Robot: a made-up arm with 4 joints.
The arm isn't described. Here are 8 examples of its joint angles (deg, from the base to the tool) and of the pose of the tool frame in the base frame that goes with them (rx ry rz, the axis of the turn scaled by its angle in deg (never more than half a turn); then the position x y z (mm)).
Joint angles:
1: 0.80 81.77 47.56 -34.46
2: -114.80 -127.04 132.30 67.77
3: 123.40 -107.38 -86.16 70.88
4: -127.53 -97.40 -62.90 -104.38
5: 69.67 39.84 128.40 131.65
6: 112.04 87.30 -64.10 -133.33
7: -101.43 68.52 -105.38 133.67
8: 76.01 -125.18 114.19 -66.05
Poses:
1: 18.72 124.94 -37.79 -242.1 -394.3 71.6
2: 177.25 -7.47 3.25 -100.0 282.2 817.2
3: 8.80 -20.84 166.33 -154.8 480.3 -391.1
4: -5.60 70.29 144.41 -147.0 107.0 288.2
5: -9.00 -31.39 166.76 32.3 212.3 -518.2
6: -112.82 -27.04 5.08 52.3 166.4 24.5
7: 119.77 43.24 12.50 -146.7 179.6 676.3
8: 141.51 -14.34 -1.25 -69.2 151.0 -151.5
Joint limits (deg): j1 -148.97..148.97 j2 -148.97..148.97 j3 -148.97..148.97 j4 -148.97..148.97
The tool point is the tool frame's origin. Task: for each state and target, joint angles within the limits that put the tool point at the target. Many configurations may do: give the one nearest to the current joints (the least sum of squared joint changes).
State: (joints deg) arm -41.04 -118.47 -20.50 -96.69
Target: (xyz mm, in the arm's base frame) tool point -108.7 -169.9 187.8
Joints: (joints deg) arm -5.09 -99.93 -7.59 -103.63
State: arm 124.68 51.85 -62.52 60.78
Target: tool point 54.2 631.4 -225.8
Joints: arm 135.58 52.14 -62.14 56.14
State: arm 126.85 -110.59 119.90 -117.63
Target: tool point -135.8 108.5 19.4
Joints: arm 136.83 -130.14 109.75 -123.86
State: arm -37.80 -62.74 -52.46 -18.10
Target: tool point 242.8 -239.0 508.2
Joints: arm -59.54 -28.04 -55.75 -27.97
